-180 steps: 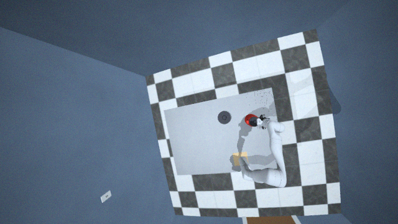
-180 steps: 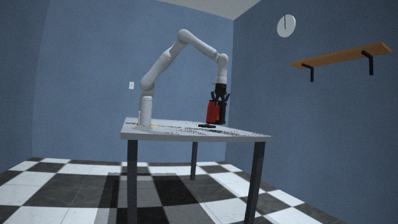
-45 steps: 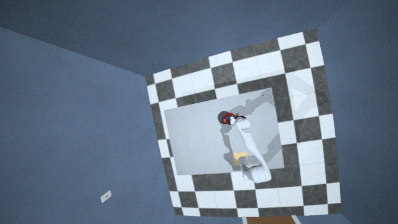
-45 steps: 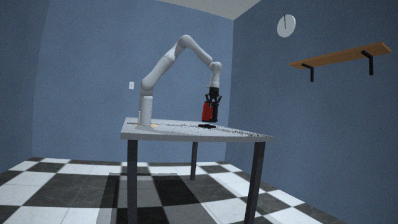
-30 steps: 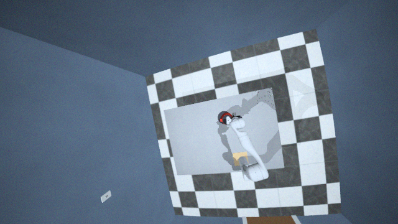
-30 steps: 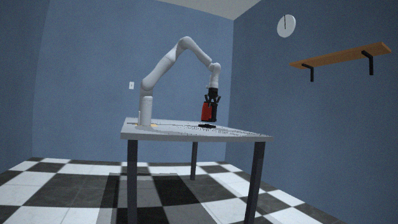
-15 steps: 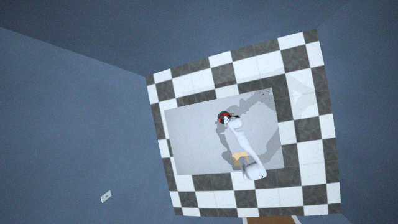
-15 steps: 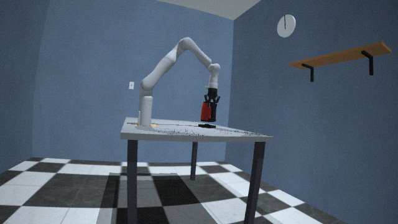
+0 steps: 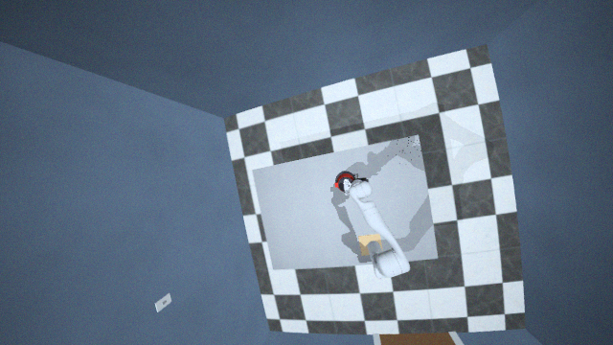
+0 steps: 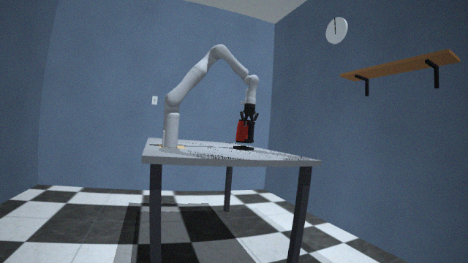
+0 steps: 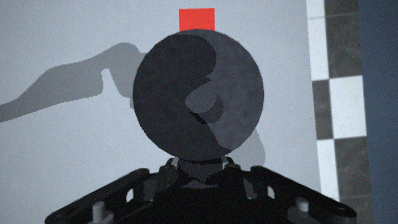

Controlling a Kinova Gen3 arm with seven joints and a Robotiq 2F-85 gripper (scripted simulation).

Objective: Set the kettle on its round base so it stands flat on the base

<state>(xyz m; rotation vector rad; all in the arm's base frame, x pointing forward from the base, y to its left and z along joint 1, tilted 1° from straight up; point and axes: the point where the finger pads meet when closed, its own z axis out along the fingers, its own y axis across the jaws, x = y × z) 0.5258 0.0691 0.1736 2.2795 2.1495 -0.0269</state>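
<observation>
Now: the red kettle 40 mm below my hand and 30 mm to the left of it. From my hand the other things lie so: round black base (170 mm below, 70 mm to the left).
</observation>
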